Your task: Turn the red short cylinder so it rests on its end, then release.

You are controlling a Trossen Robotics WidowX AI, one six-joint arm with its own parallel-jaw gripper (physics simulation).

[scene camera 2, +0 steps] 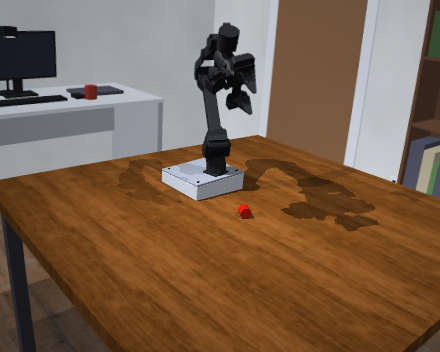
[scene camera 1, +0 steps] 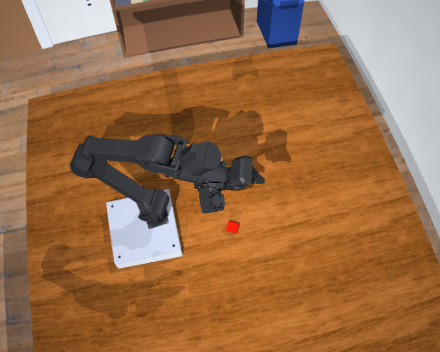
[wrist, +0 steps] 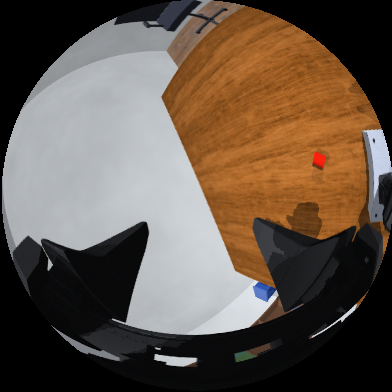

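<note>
The red short cylinder (scene camera 1: 232, 227) (scene camera 2: 244, 211) (wrist: 319, 160) lies on its side on the wooden table, a little way from the arm's white base plate. My gripper (scene camera 1: 242, 192) (scene camera 2: 252, 102) (wrist: 201, 226) is wide open and empty, raised high above the table. It is well apart from the cylinder. In the wrist view the cylinder shows to the upper right of the two fingers, and a pale wall shows between the fingertips.
The white base plate (scene camera 1: 145, 250) (scene camera 2: 220, 190) (wrist: 372, 175) carries the arm on the wooden table (scene camera 1: 320, 280) (scene camera 2: 210, 280) (wrist: 250, 125). A blue bin (scene camera 1: 280, 25) and a brown bookshelf (scene camera 1: 182, 46) stand beyond the table. A desk (scene camera 2: 137, 97) holds a red cup (scene camera 2: 90, 92).
</note>
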